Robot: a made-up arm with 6 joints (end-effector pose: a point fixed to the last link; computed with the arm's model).
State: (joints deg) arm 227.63 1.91 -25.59 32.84 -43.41 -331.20
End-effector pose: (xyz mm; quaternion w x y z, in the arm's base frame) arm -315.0 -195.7 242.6 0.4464 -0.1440 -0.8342 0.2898
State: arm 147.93 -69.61 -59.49 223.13 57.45 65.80
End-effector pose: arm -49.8 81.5 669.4 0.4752 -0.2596 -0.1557 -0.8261
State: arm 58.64 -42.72 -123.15 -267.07 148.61 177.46
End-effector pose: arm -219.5 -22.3 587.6 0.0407 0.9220 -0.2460 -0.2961
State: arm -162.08 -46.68 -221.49 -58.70 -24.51 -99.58
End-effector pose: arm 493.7 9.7 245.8 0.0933 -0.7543 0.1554 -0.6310
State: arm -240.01 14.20 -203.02 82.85 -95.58 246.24
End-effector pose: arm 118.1 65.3 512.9 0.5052 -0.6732 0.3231 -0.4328
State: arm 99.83 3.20 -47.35 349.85 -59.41 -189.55
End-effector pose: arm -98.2 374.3 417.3 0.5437 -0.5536 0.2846 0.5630
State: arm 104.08 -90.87 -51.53 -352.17 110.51 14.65
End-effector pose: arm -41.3 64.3 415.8 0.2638 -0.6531 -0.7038 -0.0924
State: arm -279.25 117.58 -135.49 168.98 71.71 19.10
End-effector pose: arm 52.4 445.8 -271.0 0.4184 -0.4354 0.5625 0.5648
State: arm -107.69 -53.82 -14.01 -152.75 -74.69 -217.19
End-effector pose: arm 80.2 -9.8 204.7 0.1227 -0.7486 0.6217 -0.1951
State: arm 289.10 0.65 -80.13 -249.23 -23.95 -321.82
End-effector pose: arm -22.5 -409.6 353.0 0.2423 0.3890 0.7091 -0.5358
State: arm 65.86 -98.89 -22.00 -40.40 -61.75 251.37
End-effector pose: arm -161.4 -66.4 497.0 0.5008 -0.3010 -0.0072 0.8115
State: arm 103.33 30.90 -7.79 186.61 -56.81 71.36
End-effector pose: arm -5.2 -71.5 196.9 0.0464 0.1577 -0.7508 0.6397
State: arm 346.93 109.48 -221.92 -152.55 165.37 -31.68
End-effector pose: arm 222.2 -122.4 326.8 0.5502 0.3280 -0.6881 -0.3408
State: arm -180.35 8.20 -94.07 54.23 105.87 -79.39
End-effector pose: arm -392.8 -138.8 342.0 0.1720 0.5938 -0.6465 0.4471
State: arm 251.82 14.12 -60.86 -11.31 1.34 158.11
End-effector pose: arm -135.4 -483.2 245.4 0.1257 0.5621 0.7314 -0.3651
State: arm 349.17 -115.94 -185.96 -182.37 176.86 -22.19
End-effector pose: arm -203.8 44.2 -66.1 0.8301 -0.0409 0.5077 -0.2269
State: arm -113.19 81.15 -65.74 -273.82 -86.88 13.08
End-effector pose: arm -236.8 -162.2 38.0 0.6686 -0.1144 -0.7225 -0.1340
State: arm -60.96 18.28 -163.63 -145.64 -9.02 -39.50
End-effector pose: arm 246.7 -284.1 677.1 0.7887 0.1305 0.3369 -0.4974
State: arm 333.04 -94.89 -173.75 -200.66 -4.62 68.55
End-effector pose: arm -560.8 234.7 297.4 0.7271 -0.3998 -0.5391 0.1444
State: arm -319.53 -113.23 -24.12 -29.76 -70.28 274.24
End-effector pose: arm -235.9 -84.9 446.4 0.4923 -0.2953 -0.1090 0.8115
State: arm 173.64 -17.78 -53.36 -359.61 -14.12 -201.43
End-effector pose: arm -388.0 44.3 494.9 0.1611 -0.7298 -0.0935 0.6578
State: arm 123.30 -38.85 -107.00 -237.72 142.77 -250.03
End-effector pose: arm -66.0 -179.6 653.9 0.2175 0.3967 0.7625 -0.4625
